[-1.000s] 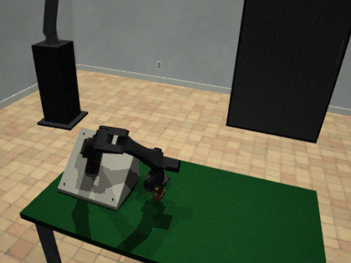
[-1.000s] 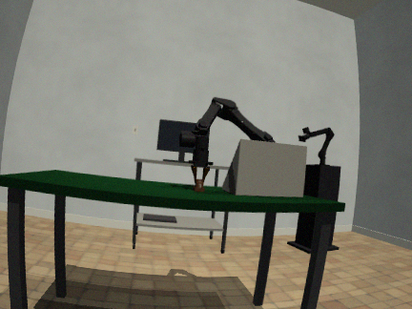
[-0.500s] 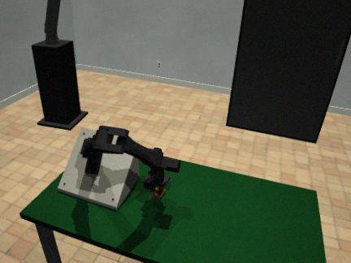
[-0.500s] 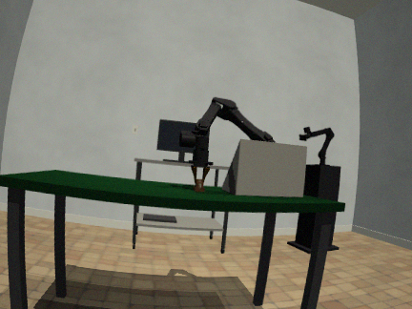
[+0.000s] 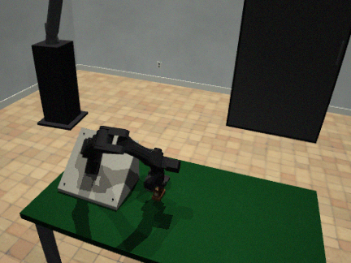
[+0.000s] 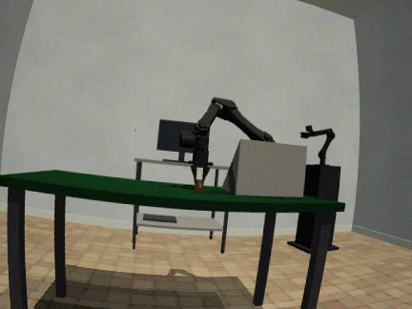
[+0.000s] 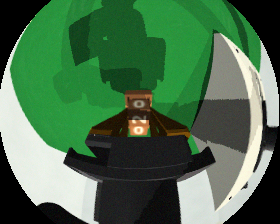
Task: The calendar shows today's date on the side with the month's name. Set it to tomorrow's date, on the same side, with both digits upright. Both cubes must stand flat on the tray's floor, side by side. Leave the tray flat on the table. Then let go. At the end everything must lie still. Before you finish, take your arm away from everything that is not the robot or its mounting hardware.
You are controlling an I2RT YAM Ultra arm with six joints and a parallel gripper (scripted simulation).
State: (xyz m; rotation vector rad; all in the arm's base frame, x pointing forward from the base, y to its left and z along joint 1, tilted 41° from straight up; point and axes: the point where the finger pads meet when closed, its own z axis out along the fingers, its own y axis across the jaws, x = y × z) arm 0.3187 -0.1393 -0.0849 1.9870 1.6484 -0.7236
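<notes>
My hand is 30 mm above the wooden calendar tray and 20 mm to the right of it.
</notes>
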